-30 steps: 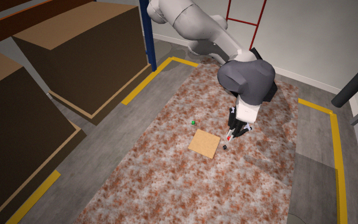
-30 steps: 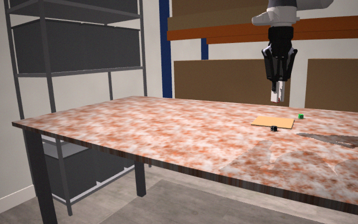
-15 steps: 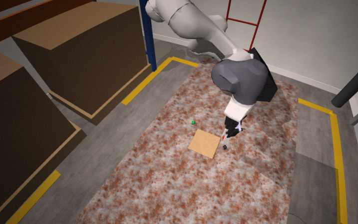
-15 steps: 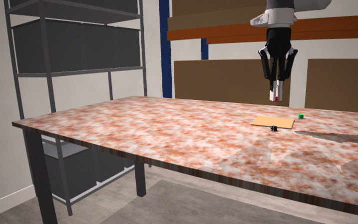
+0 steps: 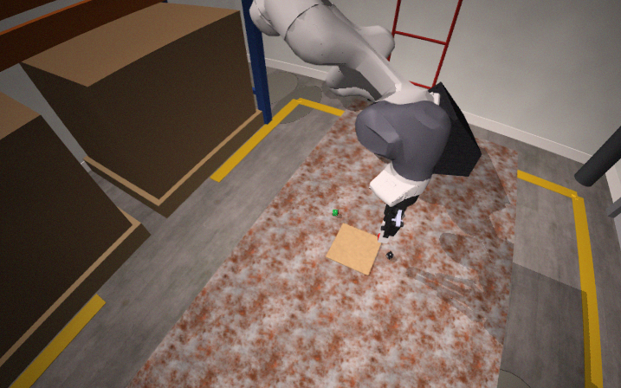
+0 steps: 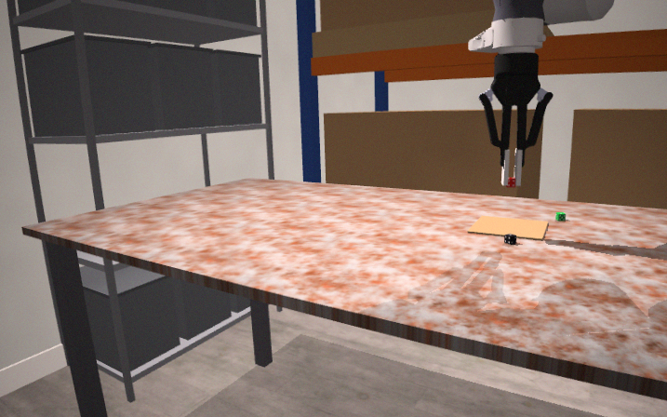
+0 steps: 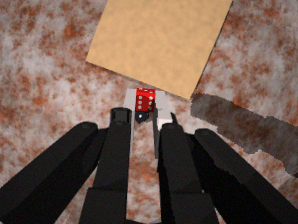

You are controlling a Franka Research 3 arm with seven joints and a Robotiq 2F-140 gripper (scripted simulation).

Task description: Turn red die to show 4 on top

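Right now my hand is 1 cm short of the tan mat, 7 cm to the left of it and 13 cm above it. Round my hand: red die: 1 cm to the right, 3 cm below; green die: 9 cm behind, 18 cm to the right, 13 cm below; black die: 1 cm behind, 4 cm to the left, 13 cm below.
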